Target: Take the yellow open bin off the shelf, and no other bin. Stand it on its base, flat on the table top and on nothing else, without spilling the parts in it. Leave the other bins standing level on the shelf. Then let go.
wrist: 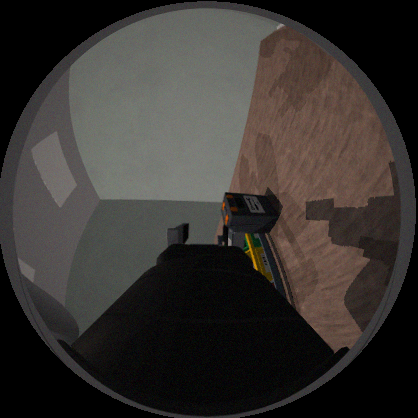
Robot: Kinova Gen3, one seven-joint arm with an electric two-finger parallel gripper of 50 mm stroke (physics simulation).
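Frame: origin at the arm's base, x ahead, y left, z up, level; millimetres.
Seen in the pictures: gripper, fingertip midpoint: (205, 231).
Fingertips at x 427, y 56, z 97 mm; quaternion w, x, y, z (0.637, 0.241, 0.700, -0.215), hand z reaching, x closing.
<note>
A point is followed by its place in that frame.
My gripper (205, 231) @(x 427, y 56, z 97 mm) is open, with nothing between its fingers; the left finger stands clear against the wall and the right one shows small beside the dark case. The yellow open bin (256, 259) @(x 530, y 80, z -34 mm) shows as a narrow slanted strip with a pale label, right of the gripper and partly hidden by the black gripper body. The green bin (254, 242) @(x 565, y 21, z -59 mm) shows just above it in the view. Both are at the blue-grey shelf (273, 261) @(x 540, y 90, z -91 mm), seen steeply from the side. The parts inside the yellow bin are hidden. The red bin does not show.
A dark case (251, 212) @(x 468, y -13, z -14 mm) with orange latches and a label stands close to the right of the fingers, at the shelf's end. The brown table top (295, 145) @(x 311, y -80, z -93 mm) fills the right side, with arm shadows on it. Grey-green walls lie behind and to the left.
</note>
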